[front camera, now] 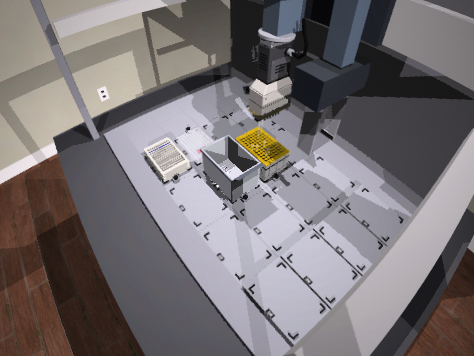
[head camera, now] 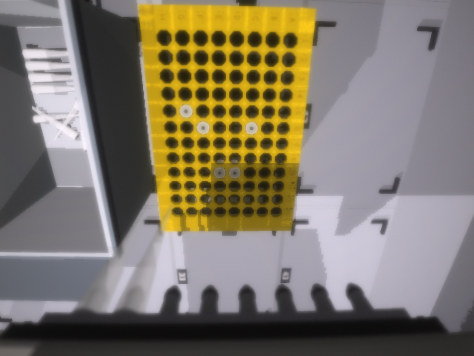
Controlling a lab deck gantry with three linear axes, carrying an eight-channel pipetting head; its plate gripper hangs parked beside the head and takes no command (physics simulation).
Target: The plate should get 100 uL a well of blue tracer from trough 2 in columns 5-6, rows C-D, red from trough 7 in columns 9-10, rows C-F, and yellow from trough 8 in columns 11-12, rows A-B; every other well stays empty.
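Observation:
The pipetting head (front camera: 270,97) hangs above the deck behind the yellow tip rack (front camera: 257,142) (head camera: 306,100). In the head view two pale tips (head camera: 100,295) (head camera: 134,297) hang on the two leftmost channels; the other channels are bare. The rack holds several scattered tips (head camera: 186,111) (head camera: 251,128) (head camera: 219,172); most holes are dark. The white plate (front camera: 192,139) shows a small reddish patch near the bin; its wells are too small to read. The beige trough block (front camera: 167,159) shows a blue strip; other colours cannot be told. The parked plate gripper (front camera: 324,126) is open and empty, right of the head.
A grey open-topped bin (front camera: 245,176) (head camera: 92,165) stands between the plate and the tip rack, with loose used tips (head camera: 50,75) inside. Black corner brackets mark the deck positions. A dark wall stands behind and right of the deck.

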